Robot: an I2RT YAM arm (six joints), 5 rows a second.
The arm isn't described. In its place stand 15 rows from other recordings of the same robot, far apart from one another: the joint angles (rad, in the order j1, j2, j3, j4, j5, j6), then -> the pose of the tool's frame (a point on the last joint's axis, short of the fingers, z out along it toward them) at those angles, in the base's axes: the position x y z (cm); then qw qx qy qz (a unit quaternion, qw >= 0).
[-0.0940 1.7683 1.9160 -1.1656 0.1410 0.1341] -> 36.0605 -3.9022 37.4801 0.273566 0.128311 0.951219 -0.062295
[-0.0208 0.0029 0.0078 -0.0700 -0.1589 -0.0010] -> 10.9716 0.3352 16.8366 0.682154 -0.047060 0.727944 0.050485
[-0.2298 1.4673 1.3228 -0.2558 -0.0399 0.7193] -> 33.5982 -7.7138 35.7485 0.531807 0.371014 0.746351 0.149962
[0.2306 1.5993 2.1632 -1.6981 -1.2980 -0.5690] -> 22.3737 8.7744 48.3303 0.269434 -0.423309 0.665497 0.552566
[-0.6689 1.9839 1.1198 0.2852 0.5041 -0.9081] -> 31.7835 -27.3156 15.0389 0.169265 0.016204 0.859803 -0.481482
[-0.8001 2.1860 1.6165 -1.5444 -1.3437 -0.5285] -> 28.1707 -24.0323 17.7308 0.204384 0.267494 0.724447 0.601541
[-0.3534 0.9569 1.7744 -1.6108 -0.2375 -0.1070] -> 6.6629 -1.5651 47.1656 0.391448 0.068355 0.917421 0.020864
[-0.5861 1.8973 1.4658 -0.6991 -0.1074 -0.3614] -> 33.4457 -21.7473 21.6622 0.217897 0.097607 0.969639 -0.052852
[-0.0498 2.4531 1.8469 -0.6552 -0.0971 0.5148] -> 49.2274 -2.1080 8.6725 0.138711 0.267733 0.949913 0.082121
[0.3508 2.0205 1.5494 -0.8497 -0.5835 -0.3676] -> 37.4498 15.7928 19.3035 0.121797 -0.367615 0.877016 0.284372
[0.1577 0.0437 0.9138 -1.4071 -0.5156 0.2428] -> -4.3695 1.0825 29.7296 0.424217 -0.090123 0.845225 0.312269
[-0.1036 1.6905 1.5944 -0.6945 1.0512 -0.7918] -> 36.0483 -6.8548 34.6666 0.095652 -0.090278 0.817503 -0.560705
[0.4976 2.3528 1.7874 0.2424 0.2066 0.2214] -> 48.5268 25.5283 18.5665 0.573384 -0.051464 0.807888 0.126091
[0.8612 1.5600 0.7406 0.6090 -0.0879 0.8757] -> 21.6082 25.6398 21.6554 0.379840 -0.022002 0.776877 0.501696
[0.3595 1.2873 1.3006 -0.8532 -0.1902 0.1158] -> 24.3883 9.8850 34.9089 0.324876 -0.146692 0.918725 0.169945
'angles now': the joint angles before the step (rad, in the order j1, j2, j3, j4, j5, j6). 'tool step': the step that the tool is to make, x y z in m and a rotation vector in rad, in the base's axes. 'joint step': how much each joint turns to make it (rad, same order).
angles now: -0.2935, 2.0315, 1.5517, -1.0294, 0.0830, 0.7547
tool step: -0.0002, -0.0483, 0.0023, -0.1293, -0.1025, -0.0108
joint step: -0.1080, 0.0009, 0.0001, 0.1545, 0.0725, -0.1087
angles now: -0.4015, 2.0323, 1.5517, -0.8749, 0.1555, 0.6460
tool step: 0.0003, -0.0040, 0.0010, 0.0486, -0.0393, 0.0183
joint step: -0.0145, -0.0014, 0.0013, 0.0164, -0.0660, -0.0186
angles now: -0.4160, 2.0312, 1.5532, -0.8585, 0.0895, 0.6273
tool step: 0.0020, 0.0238, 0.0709, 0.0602, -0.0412, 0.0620
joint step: 0.0500, -0.0666, 0.1868, -0.2386, -0.0722, 0.0054
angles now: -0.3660, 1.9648, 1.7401, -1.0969, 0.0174, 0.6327
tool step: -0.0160, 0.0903, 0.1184, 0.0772, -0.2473, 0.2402
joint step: 0.2049, -0.1604, 0.2343, -0.1754, -0.1423, 0.0146
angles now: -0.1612, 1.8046, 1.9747, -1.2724, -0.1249, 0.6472
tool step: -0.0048, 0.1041, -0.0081, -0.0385, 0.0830, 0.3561
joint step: 0.2915, 0.0093, -0.0053, -0.0765, 0.0095, -0.0759
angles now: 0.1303, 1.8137, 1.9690, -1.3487, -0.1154, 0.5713
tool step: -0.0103, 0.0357, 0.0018, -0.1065, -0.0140, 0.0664
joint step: 0.1161, -0.0076, 0.0000, -0.0134, 0.1179, 0.0069
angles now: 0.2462, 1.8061, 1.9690, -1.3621, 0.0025, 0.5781
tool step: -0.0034, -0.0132, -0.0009, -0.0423, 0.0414, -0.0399
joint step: -0.0311, -0.0033, -0.0001, -0.0531, 0.0328, -0.0025
